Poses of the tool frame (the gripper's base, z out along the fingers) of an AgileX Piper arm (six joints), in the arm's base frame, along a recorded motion.
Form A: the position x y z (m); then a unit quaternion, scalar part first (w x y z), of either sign.
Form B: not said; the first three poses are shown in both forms.
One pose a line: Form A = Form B
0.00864 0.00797 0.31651 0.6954 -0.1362 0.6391 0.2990 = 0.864 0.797 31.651 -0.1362 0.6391 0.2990 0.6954
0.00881 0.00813 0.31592 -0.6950 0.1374 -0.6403 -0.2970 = 0.881 0.813 31.592 -0.1374 0.6403 0.2970 0.6950
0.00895 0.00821 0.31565 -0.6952 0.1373 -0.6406 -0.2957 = 0.895 0.821 31.565 -0.1373 0.6406 0.2957 0.6952
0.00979 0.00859 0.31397 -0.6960 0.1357 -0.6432 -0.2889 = 0.979 0.859 31.397 -0.1357 0.6432 0.2889 0.6960
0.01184 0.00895 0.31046 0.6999 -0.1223 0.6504 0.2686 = 1.184 0.895 31.046 -0.1223 0.6504 0.2686 0.6999
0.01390 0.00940 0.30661 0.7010 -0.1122 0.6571 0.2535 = 1.390 0.940 30.661 -0.1122 0.6571 0.2535 0.7010
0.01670 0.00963 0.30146 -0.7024 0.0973 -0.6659 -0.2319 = 1.670 0.963 30.146 -0.0973 0.6659 0.2319 0.7024
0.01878 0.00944 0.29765 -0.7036 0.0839 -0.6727 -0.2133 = 1.878 0.944 29.765 -0.0839 0.6727 0.2133 0.7036
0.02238 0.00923 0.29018 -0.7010 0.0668 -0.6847 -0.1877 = 2.238 0.923 29.018 -0.0668 0.6847 0.1877 0.7010
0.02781 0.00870 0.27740 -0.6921 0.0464 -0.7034 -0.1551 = 2.781 0.870 27.740 -0.0464 0.7034 0.1551 0.6921
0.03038 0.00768 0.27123 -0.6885 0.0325 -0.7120 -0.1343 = 3.038 0.768 27.123 -0.0325 0.7120 0.1343 0.6885
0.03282 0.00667 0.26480 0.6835 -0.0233 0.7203 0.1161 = 3.282 0.667 26.480 -0.0233 0.7203 0.1161 0.6835
